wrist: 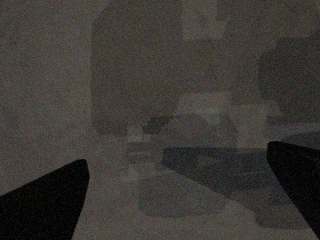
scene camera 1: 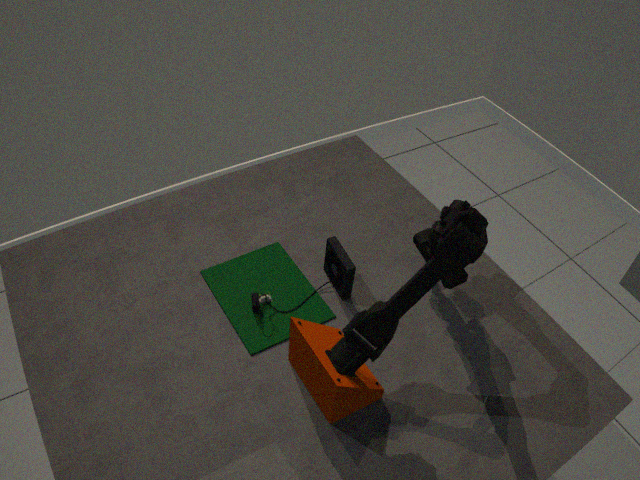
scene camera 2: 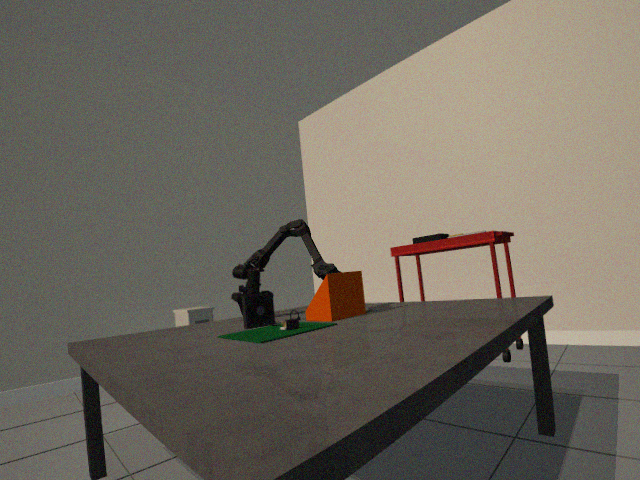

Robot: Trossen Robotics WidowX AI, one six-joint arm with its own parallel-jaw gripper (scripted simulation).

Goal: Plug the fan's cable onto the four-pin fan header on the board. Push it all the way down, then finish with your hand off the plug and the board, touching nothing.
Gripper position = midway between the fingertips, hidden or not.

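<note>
My gripper (scene camera 1: 437, 275), (wrist: 178, 160): open, holding nothing. Black fan (scene camera 1: 339, 268), (scene camera 2: 259, 308). Green board (scene camera 1: 270, 269), (scene camera 2: 270, 333).
</note>
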